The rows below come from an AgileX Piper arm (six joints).
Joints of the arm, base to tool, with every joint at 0 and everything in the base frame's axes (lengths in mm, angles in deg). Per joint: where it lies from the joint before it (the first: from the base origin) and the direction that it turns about. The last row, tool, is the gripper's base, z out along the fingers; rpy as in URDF.
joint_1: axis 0 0 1 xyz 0 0 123
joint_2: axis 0 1 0 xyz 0 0 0
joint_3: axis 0 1 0 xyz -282.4 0 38.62
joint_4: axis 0.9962 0 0.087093 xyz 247.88 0 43.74
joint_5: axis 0 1 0 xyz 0 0 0
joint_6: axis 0.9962 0 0.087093 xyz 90.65 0 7.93
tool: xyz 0 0 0 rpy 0 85.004 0
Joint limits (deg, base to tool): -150..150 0..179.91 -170..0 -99.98..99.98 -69.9..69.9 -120..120
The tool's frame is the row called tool.
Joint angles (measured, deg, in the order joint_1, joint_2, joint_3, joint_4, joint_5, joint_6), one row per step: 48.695, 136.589, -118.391, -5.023, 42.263, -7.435; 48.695, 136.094, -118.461, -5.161, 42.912, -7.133; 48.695, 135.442, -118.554, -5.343, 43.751, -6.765; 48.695, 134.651, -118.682, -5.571, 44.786, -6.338; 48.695, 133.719, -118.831, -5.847, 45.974, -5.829; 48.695, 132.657, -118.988, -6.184, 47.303, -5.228; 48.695, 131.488, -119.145, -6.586, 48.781, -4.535; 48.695, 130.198, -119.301, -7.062, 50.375, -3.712; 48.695, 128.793, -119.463, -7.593, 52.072, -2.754; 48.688, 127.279, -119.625, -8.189, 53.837, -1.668; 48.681, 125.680, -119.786, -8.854, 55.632, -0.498
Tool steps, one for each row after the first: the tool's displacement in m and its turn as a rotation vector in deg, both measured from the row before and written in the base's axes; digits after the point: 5 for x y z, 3 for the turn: -0.00064, -0.00105, 0.00439, -0.032, 0.060, -0.273; -0.00086, -0.00142, 0.00579, -0.041, 0.055, -0.339; -0.00110, -0.00180, 0.00707, -0.064, 0.053, -0.403; -0.00135, -0.00221, 0.00832, -0.053, 0.038, -0.486; -0.00162, -0.00266, 0.00940, -0.055, 0.024, -0.579; -0.00192, -0.00316, 0.01019, -0.086, 0.031, -0.678; -0.00224, -0.00371, 0.01112, -0.071, 0.014, -0.813; -0.00259, -0.00426, 0.01200, -0.027, 0.001, -0.960; -0.00290, -0.00488, 0.01280, 0.029, -0.038, -1.109; -0.00322, -0.00542, 0.01339, 0.077, -0.104, -1.217
